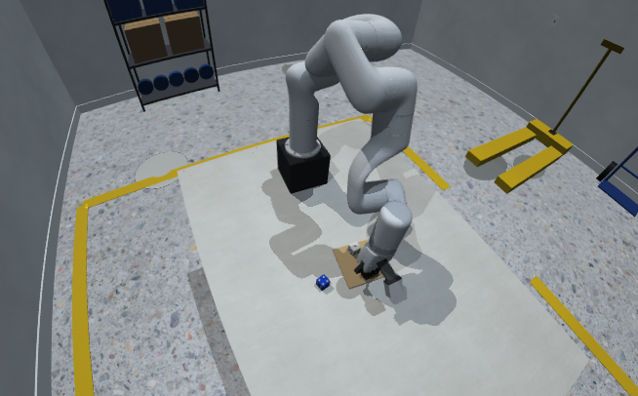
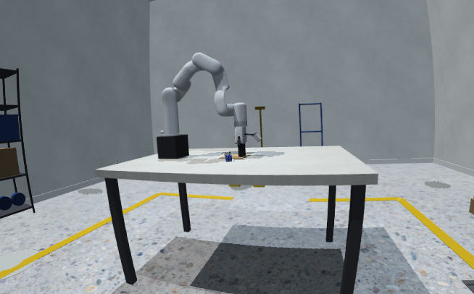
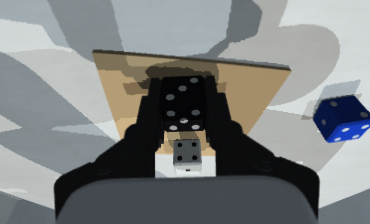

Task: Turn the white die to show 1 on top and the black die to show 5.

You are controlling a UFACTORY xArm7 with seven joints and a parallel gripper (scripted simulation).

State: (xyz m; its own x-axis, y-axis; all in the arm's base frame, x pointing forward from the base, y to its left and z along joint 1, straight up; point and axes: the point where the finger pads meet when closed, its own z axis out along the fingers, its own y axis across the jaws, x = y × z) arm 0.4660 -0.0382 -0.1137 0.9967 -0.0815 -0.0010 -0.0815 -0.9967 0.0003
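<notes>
My hand is 1 cm above the black die. The rest, counted from my hand: blue die 5 cm behind, 14 cm to the right, 1 cm below; then white die 9 cm behind, 1 cm to the left, 1 cm below; then tan mat 4 cm behind, 2 cm below.
</notes>
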